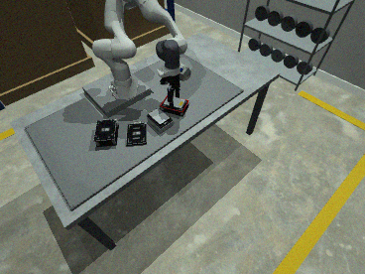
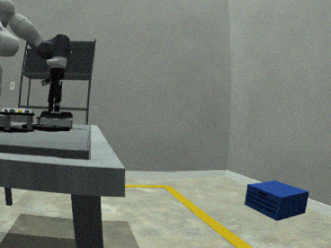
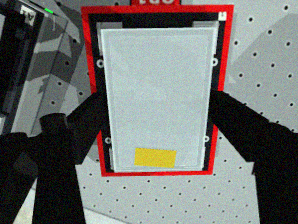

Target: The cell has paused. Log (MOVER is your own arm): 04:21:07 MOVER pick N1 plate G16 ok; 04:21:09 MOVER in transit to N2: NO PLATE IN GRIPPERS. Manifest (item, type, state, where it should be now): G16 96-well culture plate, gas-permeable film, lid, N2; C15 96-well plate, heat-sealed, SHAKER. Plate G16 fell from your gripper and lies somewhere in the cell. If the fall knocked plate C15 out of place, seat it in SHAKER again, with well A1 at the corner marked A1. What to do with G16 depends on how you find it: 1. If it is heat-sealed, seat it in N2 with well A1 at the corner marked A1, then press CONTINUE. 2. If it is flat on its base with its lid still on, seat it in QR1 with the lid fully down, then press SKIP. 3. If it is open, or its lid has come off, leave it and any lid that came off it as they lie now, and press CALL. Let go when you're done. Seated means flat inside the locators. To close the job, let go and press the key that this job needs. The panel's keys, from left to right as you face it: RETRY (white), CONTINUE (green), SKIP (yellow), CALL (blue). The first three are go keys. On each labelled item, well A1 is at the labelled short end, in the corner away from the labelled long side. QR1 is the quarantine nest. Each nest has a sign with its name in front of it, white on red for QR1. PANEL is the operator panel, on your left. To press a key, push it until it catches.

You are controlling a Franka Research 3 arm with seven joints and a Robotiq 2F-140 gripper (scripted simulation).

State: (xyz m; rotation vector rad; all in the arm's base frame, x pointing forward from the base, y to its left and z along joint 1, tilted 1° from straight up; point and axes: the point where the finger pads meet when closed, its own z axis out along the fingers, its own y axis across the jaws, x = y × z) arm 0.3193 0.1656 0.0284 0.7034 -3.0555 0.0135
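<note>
Right now the plate lid is 20 mm below my hand. Also, from my hand: blue CALL key 220 mm behind, 270 mm to the left; QR1 nest 30 mm below; white-topped plate 40 mm ahead, 160 mm to the right, 10 mm below.
</note>
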